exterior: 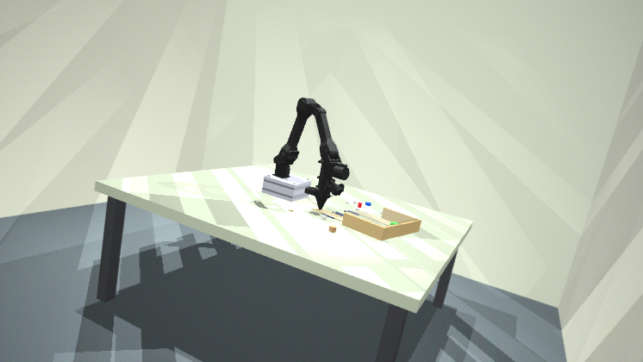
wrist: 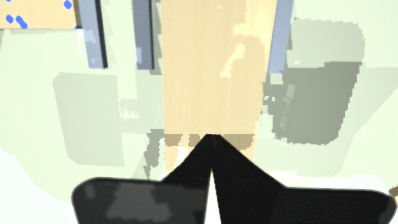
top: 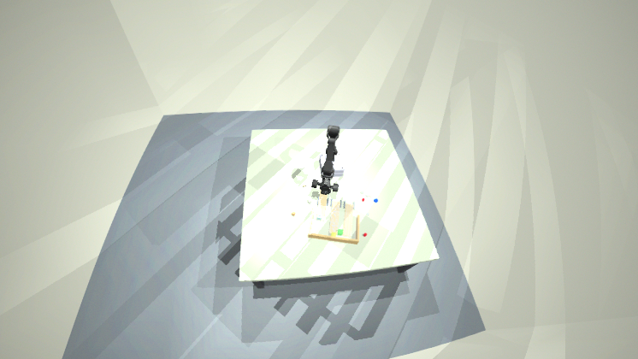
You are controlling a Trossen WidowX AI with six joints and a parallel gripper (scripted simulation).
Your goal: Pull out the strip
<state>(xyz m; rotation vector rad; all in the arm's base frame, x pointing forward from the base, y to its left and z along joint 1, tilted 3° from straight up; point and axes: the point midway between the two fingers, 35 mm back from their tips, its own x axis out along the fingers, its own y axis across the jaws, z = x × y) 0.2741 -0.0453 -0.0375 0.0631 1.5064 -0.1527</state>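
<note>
Right now the labelled cube is 210 mm ahead of my gripper tip, 30 mm to the right of it and 20 mm above it. The rest, counted from my gripper tip: orange cube (200 mm to the right, 190 mm ahead); blue piece (390 mm to the left, 40 mm ahead).
</note>
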